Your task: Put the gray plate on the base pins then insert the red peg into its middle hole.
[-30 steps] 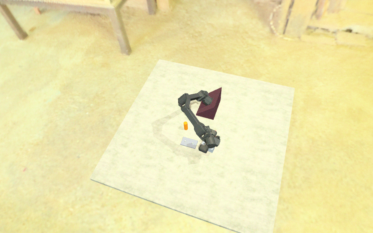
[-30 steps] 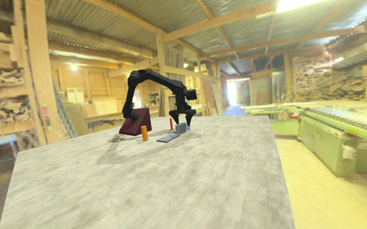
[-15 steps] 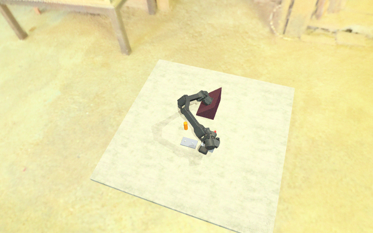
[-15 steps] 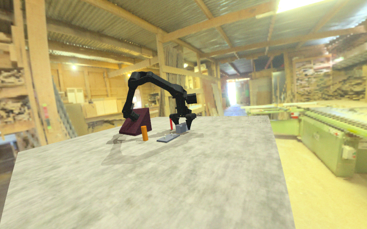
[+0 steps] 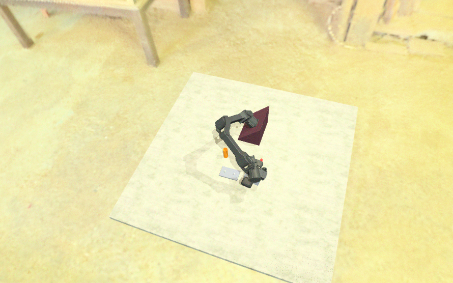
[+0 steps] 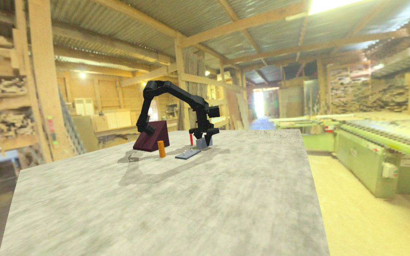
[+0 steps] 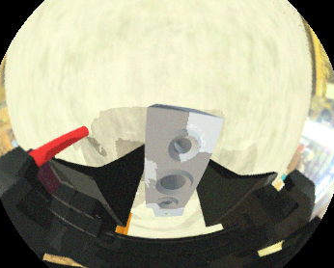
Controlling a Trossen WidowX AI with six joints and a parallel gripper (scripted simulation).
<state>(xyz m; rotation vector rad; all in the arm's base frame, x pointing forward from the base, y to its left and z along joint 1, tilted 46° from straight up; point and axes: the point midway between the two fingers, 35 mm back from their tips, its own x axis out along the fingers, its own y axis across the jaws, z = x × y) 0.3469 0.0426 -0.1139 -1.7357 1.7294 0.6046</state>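
Now: the gray base 150 mm to the right of my gripper tip and 10 mm ahead of it. Round my gripper tip: red peg 110 mm behind, 30 mm above, 20 mm to the left; gray plate 30 mm above; orange cylinder 220 mm to the right, 100 mm behind, 30 mm above.
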